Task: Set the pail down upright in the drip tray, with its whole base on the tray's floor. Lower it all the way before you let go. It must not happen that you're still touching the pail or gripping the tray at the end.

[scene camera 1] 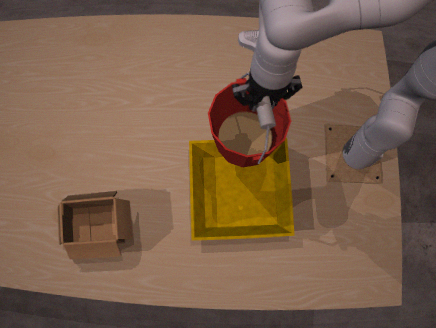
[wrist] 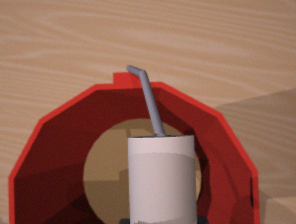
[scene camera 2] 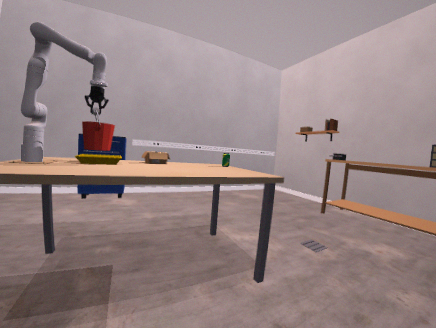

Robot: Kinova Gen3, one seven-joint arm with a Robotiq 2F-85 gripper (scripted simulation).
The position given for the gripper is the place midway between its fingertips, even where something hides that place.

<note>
In view: the gripper (scene camera 1: pixel 261 106), a red pail (scene camera 1: pixel 238 136) and a yellow drip tray (scene camera 1: pixel 227 201).
The red pail shows as well in the wrist view (wrist: pixel 82 145) and in scene camera 2 (scene camera 2: pixel 96 136).
</note>
